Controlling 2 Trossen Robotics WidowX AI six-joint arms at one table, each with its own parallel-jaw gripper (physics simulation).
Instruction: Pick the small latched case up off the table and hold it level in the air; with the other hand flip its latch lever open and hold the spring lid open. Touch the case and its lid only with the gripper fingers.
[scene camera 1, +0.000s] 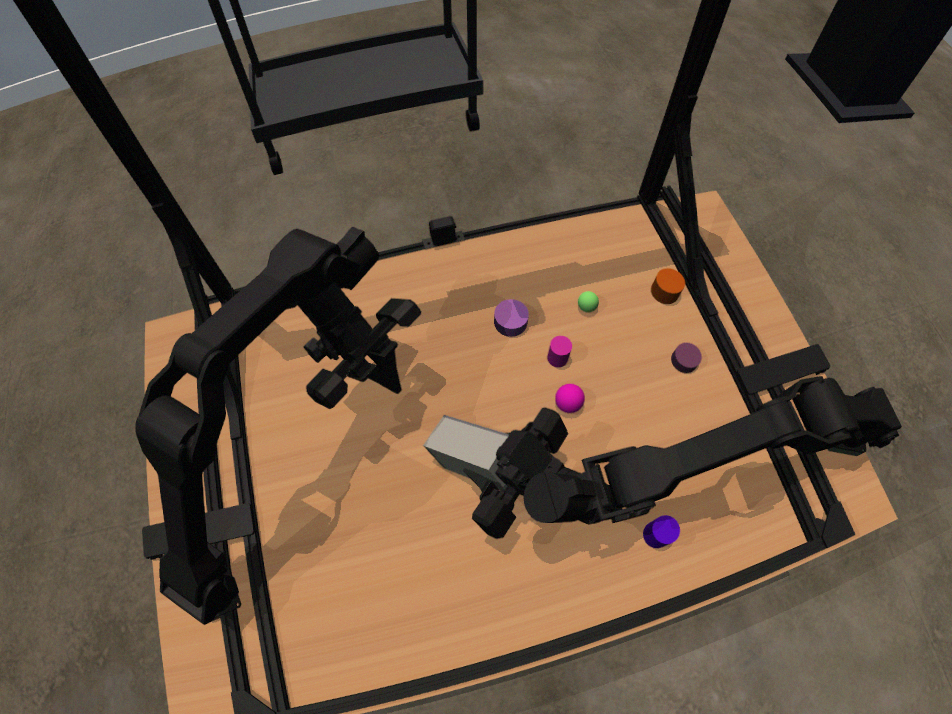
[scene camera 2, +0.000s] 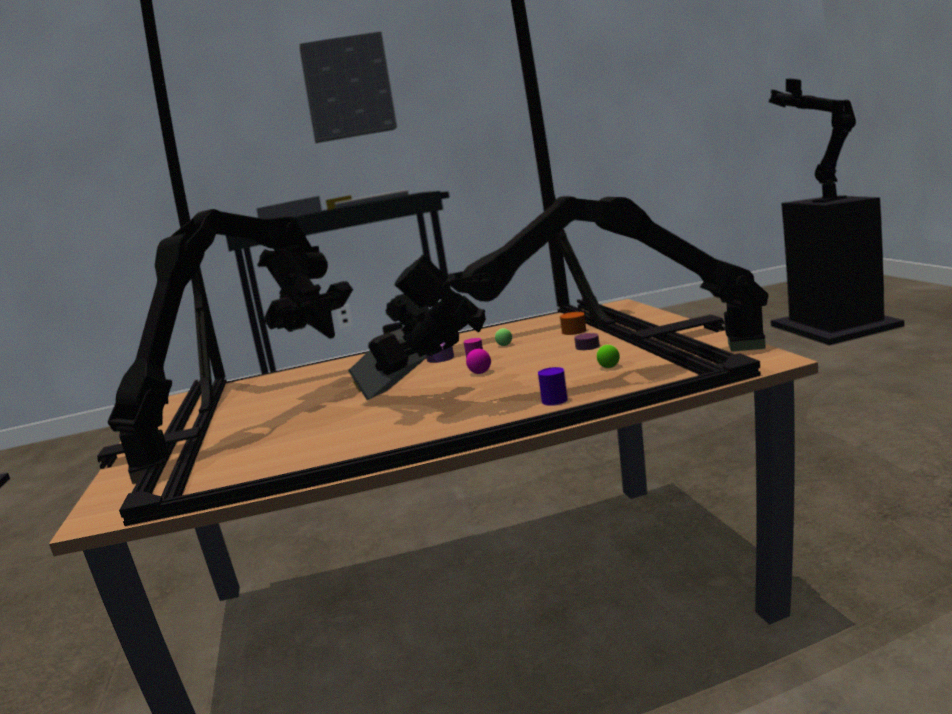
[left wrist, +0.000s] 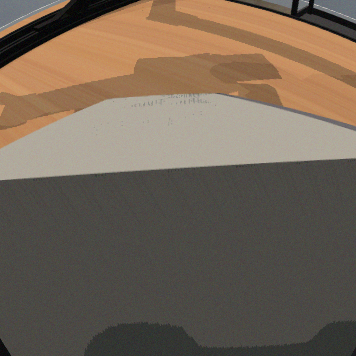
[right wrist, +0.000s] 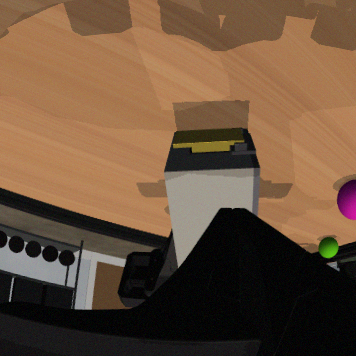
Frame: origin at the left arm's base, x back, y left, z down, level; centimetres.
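Seen in the pictures: left gripper, between the fingertips: (scene camera 1: 476, 453); right gripper, between the fingertips: (scene camera 1: 398, 391) (scene camera 2: 332, 337) (right wrist: 230, 219); left arm's base, origin of its link: (scene camera 2: 745, 335) (right wrist: 348, 262); right arm's base, origin of its link: (scene camera 1: 216, 593) (scene camera 2: 148, 462).
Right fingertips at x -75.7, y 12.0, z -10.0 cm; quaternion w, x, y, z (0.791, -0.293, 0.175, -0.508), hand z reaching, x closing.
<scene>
Offsets run from my right fingertips to a thing's top centre. Level surfaces: height alone.
The small grey case (scene camera 1: 463, 444) (scene camera 2: 376, 376) (left wrist: 184, 138) (right wrist: 208, 199) is held off the wooden table @(dz +11.9 cm) (scene camera 1: 403, 609), tilted with its free end lower. My left gripper (scene camera 1: 496, 463) (scene camera 2: 404, 350) is shut on the case's near end, and the case fills the left wrist view. A yellow latch lever @(dx +6.4, dy +3.4, dz +7.4 cm) (right wrist: 209, 145) lies on the dark far end of the case in the right wrist view. My right gripper (scene camera 1: 391, 383) (scene camera 2: 329, 327) (right wrist: 230, 219) is shut and empty. It hangs in the air to the upper left of the case, apart from it.
Small shapes stand to the right of the case: a magenta ball @(dx +25.1, dy -8.3, dz +7.1 cm) (scene camera 1: 570, 397) (scene camera 2: 478, 360), a magenta cylinder @(dx +22.2, dy -16.4, dz +7.3 cm) (scene camera 1: 560, 350), a purple cylinder @(dx +12.9, dy -21.7, dz +9.1 cm) (scene camera 1: 512, 316), a green ball @(dx +25.9, dy -27.7, dz +8.1 cm) (scene camera 1: 588, 301), an orange cylinder @(dx +40.3, dy -34.6, dz +8.1 cm) (scene camera 1: 667, 284) and a violet cylinder @(dx +42.3, dy +10.5, dz +6.8 cm) (scene camera 1: 662, 530) (scene camera 2: 553, 386). A black frame (scene camera 1: 544, 652) rims the table.
</scene>
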